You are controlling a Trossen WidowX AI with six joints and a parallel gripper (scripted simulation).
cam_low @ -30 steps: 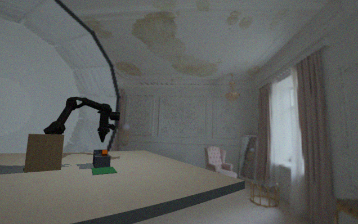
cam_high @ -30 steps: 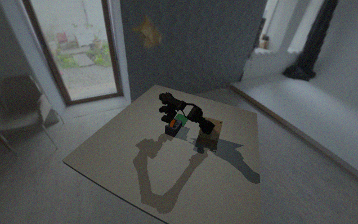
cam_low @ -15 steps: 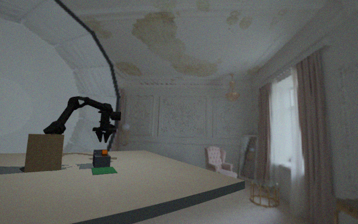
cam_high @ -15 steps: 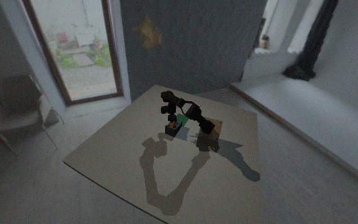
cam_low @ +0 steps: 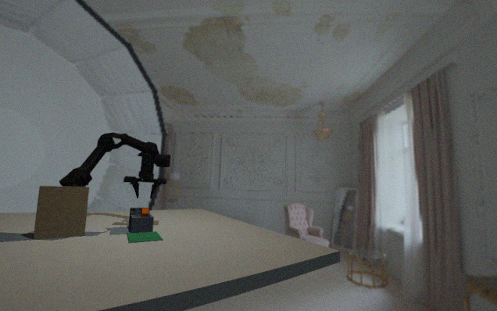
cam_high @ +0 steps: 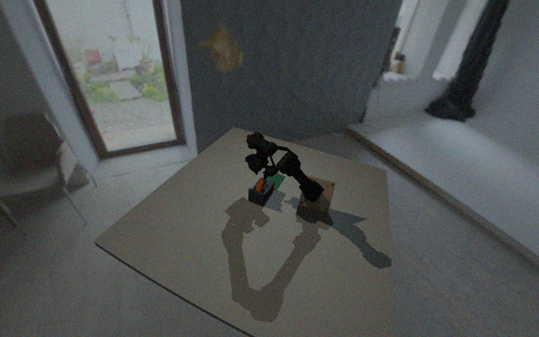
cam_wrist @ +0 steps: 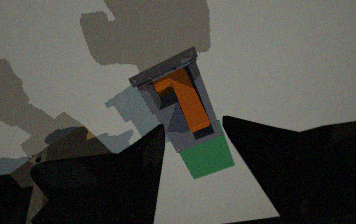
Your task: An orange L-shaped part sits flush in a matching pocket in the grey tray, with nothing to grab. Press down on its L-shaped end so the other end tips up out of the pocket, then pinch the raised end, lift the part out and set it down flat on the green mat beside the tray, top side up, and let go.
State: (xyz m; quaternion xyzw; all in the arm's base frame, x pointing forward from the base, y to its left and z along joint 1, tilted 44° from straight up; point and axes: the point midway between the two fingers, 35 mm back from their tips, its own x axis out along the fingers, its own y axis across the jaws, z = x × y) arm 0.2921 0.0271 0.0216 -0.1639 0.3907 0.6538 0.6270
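Now: the orange L-shaped part 10 cm below my gripper tip, 1 cm to the left of it and 1 cm behind it. The rest, counted from my gripper tip: green mat (16 cm to the right, 16 cm below, 1 cm behind).
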